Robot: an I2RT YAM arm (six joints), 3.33 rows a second.
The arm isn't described. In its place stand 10 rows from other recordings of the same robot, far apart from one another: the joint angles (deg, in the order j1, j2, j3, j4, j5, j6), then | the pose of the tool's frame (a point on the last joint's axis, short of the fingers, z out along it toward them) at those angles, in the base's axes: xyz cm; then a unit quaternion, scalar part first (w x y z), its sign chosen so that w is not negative.
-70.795 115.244 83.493 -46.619 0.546 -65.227 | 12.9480 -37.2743 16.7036 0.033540 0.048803 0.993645 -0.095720
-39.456 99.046 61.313 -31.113 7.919 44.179 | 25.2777 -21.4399 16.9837 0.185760 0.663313 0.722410 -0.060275
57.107 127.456 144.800 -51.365 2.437 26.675 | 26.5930 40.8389 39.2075 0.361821 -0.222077 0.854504 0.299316
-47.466 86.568 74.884 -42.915 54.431 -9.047 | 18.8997 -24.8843 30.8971 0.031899 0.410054 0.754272 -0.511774
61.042 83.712 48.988 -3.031 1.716 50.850 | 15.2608 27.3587 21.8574 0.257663 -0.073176 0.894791 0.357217
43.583 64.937 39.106 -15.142 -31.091 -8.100 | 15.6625 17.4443 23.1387 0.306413 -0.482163 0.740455 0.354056
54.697 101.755 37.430 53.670 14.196 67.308 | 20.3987 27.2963 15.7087 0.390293 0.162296 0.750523 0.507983
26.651 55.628 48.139 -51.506 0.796 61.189 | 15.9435 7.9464 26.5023 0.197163 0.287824 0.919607 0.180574
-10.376 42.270 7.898 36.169 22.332 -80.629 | 16.2437 -4.3494 20.5633 0.397651 -0.279110 0.638431 -0.596973
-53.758 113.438 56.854 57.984 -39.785 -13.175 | 26.1556 -31.8289 18.6738 0.692460 -0.000650 0.700437 -0.172878
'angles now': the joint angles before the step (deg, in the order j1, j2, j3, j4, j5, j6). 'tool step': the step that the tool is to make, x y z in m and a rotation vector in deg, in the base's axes. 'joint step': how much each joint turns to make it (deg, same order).
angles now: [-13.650 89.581 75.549 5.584 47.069 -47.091]
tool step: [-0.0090 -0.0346 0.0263 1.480 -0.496 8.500]
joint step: [-6.670 -0.156 5.805 -5.414 -15.238 -0.787]
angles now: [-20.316 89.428 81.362 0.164 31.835 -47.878]
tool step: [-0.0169 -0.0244 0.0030 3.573 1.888 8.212]
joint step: [-5.751 -1.286 0.928 -5.470 -14.187 0.218]
